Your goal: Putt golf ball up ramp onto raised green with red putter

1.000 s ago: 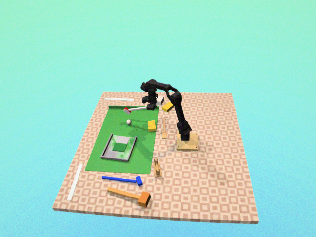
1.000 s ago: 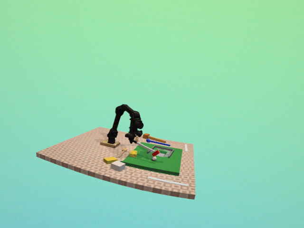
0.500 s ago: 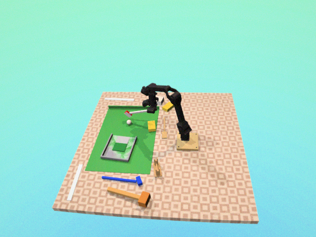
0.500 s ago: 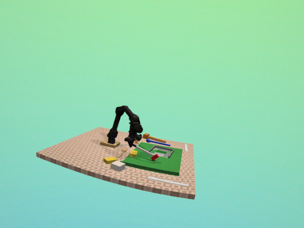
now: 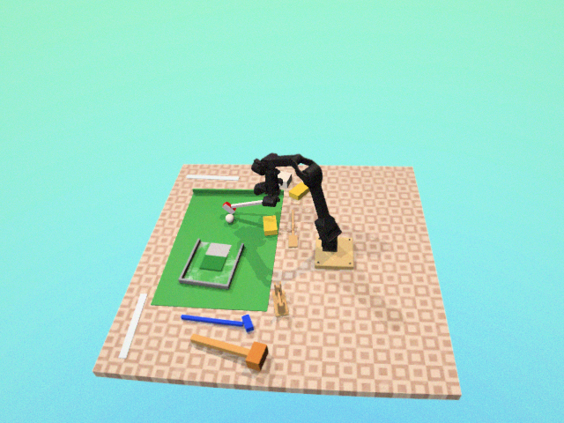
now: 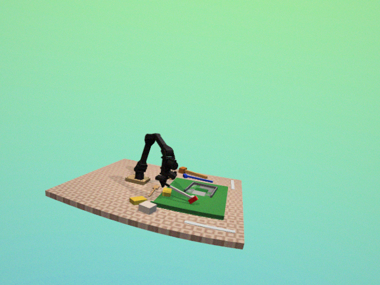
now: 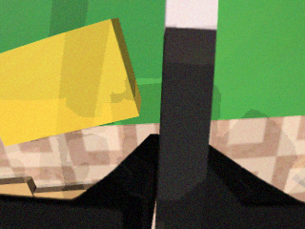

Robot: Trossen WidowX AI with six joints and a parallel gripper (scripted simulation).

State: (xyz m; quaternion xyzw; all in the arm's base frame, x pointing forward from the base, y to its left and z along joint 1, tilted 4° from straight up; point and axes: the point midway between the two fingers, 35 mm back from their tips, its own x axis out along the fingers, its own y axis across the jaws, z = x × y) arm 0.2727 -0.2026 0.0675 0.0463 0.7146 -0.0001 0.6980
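My gripper tip is 120 mm short of the red putter. The rest, counted from my gripper tip: blue mallet (610 mm to the left, 140 mm ahead, 60 mm below); beige block (280 mm to the right, 50 mm below); white golf ball (210 mm ahead, 50 mm below, 40 mm to the left).
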